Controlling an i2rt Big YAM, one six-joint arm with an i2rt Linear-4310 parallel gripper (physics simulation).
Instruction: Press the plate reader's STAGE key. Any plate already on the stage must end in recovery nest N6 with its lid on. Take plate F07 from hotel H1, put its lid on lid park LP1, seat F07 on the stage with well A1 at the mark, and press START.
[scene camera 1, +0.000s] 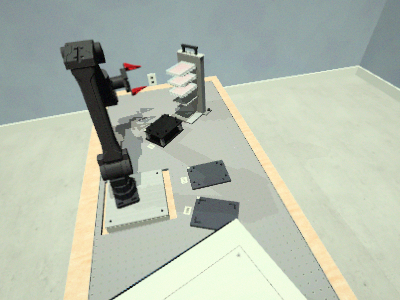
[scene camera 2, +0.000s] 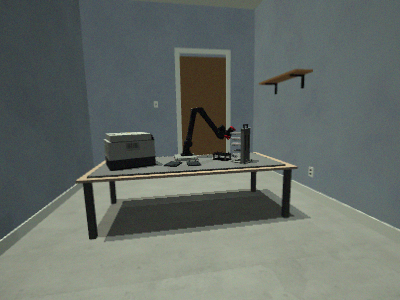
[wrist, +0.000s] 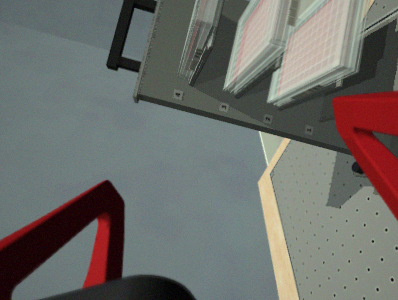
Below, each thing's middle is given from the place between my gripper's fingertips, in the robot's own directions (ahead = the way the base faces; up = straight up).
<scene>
Right now the hotel shelf 1 (wrist: 369, 79) is 18 cm ahead of my hand, 4 cm to the right of it and 16 cm below it. From my hand the other things lie so: plate reader (scene camera 1: 180, 271) 14 cm behind, 105 cm to the right, 12 cm below.
</scene>
